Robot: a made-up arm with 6 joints. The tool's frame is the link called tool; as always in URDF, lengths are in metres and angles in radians. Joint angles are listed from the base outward.
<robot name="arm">
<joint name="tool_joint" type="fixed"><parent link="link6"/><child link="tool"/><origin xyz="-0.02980 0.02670 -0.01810" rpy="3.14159 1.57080 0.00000"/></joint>
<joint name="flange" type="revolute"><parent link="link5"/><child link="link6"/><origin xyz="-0.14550 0.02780 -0.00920" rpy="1.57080 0.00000 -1.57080"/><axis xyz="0 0 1"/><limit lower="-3.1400" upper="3.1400"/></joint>
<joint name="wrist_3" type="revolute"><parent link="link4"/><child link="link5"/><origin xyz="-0.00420 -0.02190 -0.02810" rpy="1.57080 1.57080 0.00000"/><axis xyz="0 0 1"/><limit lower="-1.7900" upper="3.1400"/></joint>
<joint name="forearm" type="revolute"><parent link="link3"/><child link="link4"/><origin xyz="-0.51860 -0.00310 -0.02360" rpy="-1.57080 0.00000 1.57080"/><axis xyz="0 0 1"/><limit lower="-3.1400" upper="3.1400"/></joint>
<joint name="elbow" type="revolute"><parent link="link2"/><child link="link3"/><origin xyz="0.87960 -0.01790 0.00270" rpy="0.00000 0.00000 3.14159"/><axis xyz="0 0 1"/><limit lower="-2.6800" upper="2.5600"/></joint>
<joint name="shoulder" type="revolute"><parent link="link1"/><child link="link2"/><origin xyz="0.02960 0.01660 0.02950" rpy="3.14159 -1.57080 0.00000"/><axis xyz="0 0 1"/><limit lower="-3.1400" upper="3.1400"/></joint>
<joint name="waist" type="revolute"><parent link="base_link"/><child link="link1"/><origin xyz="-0.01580 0.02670 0.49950" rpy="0.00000 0.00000 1.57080"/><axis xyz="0 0 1"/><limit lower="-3.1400" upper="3.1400"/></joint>
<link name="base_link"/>
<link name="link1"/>
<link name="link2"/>
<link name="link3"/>
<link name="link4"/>
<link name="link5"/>
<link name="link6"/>
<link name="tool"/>
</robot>
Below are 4 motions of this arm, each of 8 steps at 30 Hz.
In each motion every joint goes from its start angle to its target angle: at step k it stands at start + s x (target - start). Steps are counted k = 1, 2, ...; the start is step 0. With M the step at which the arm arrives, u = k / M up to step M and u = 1 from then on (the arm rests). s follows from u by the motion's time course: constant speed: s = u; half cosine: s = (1 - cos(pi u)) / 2; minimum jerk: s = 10 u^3 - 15 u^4 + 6 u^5.
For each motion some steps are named. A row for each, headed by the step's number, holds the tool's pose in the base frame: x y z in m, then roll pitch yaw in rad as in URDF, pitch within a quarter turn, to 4 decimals.
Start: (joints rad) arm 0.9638 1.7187 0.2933 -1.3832 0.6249 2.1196
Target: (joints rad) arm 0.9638 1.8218 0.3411 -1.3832 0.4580 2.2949
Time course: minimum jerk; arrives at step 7
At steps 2, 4, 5, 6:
2: 0.8247 1.1606 0.1422 -0.4443 -0.4811 -2.8548
4: 0.8041 1.1433 0.0592 -0.5247 -0.5508 -2.7871
5: 0.7936 1.1339 0.0217 -0.5650 -0.5837 -2.7553
6: 0.7876 1.1284 0.0015 -0.5880 -0.6018 -2.7377

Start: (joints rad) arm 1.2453 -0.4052 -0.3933 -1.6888 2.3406 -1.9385
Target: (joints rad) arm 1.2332 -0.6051 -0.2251 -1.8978 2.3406 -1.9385
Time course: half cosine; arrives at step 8
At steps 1, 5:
1: -0.1451 -0.6204 1.6197 0.9192 -0.5821 -2.9181
5: -0.1864 -0.7291 1.5498 0.8363 -0.6572 -2.9719

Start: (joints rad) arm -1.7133 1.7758 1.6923 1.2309 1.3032 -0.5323
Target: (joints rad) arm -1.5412 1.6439 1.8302 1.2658 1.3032 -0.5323
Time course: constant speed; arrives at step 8
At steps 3, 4, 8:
3: 0.0661 -0.6625 -0.1246 -2.9237 -0.1509 -2.8268
4: 0.0808 -0.6625 -0.1103 -2.9250 -0.1519 -2.8092
8: 0.1396 -0.6571 -0.0527 -2.9299 -0.1560 -2.7389

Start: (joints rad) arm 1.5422 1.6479 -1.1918 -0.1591 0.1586 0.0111
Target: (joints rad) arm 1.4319 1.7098 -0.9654 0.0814 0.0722 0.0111
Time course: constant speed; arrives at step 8
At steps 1, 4, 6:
1: -0.0196 1.1617 1.0354 0.0910 0.9318 -1.6450
4: 0.0342 1.2107 0.9858 0.0223 0.8552 -1.6614
6: 0.0727 1.2401 0.9501 -0.0302 0.8047 -1.6793

